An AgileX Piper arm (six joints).
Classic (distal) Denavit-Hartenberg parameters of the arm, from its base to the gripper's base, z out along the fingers. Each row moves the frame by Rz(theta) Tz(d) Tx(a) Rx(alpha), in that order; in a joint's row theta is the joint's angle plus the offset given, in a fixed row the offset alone. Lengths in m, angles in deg.
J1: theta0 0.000  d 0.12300  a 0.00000  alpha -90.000
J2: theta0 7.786  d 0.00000  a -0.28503  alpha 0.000
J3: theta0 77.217  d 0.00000  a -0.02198  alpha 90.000
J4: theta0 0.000  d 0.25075  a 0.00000  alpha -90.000
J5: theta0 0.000  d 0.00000  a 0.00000  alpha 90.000
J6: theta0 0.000  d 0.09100  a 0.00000  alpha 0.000
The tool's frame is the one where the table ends.
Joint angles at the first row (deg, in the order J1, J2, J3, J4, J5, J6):
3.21, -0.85, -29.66, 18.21, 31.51, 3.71
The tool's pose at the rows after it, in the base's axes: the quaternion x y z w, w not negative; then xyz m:
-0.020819 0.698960 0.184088 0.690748 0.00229 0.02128 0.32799
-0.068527 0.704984 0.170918 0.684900 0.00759 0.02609 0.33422
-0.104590 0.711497 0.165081 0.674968 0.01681 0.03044 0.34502
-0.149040 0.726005 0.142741 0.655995 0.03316 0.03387 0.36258
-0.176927 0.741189 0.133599 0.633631 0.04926 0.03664 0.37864
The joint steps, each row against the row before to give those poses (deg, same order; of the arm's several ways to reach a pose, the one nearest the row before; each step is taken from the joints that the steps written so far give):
0.00, 2.25, -0.46, 5.78, 3.30, -10.26
0.00, 2.83, -1.30, 4.72, 1.07, -8.98
0.00, 4.36, -2.28, 4.00, 0.91, -6.98
0.00, 6.95, -4.45, 1.38, 2.01, -6.76
-0.01, 6.28, -4.63, 0.20, 2.49, -3.14

